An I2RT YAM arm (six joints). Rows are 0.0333 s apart.
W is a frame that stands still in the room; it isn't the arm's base.
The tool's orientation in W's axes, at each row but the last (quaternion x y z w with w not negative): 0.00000, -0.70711, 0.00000, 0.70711; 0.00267, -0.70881, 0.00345, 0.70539; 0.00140, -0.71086, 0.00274, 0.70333; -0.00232, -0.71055, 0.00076, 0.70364; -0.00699, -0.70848, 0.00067, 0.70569; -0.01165, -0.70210, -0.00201, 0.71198; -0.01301, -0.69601, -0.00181, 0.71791; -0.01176, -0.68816, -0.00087, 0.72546; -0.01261, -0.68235, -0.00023, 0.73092; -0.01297, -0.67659, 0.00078, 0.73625; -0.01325, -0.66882, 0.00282, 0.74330; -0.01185, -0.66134, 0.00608, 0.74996; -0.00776, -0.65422, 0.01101, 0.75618
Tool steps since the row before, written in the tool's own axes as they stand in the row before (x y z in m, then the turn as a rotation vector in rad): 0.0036, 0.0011, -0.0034, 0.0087, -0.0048, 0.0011; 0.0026, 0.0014, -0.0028, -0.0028, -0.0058, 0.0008; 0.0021, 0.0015, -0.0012, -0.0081, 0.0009, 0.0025; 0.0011, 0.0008, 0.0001, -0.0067, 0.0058, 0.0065; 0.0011, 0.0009, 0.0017, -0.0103, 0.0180, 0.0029; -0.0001, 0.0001, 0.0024, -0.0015, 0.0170, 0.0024; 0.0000, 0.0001, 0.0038, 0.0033, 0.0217, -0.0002; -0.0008, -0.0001, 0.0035, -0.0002, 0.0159, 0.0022; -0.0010, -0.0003, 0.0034, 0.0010, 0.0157, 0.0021; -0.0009, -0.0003, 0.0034, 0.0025, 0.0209, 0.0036; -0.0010, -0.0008, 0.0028, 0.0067, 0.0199, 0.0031; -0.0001, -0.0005, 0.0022, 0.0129, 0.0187, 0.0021; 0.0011, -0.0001, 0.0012, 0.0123, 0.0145, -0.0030
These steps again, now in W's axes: 0.0034, 0.0011, 0.0036, -0.0011, -0.0048, 0.0087; 0.0028, 0.0014, 0.0026, -0.0007, -0.0058, -0.0028; 0.0012, 0.0015, 0.0021, -0.0024, 0.0009, -0.0081; -0.0001, 0.0008, 0.0011, -0.0064, 0.0058, -0.0068; -0.0017, 0.0009, 0.0011, -0.0027, 0.0179, -0.0105; -0.0024, 0.0001, -0.0001, -0.0021, 0.0170, -0.0017; -0.0038, 0.0002, 0.0001, 0.0008, 0.0217, 0.0029; -0.0035, 0.0000, -0.0006, -0.0019, 0.0159, -0.0003; -0.0035, -0.0003, -0.0008, -0.0018, 0.0158, 0.0009; -0.0035, -0.0003, -0.0006, -0.0030, 0.0210, 0.0024; -0.0029, -0.0008, -0.0007, -0.0021, 0.0201, 0.0065; -0.0022, -0.0005, 0.0002, -0.0003, 0.0190, 0.0126; -0.0010, -0.0001, 0.0013, 0.0046, 0.0148, 0.0114
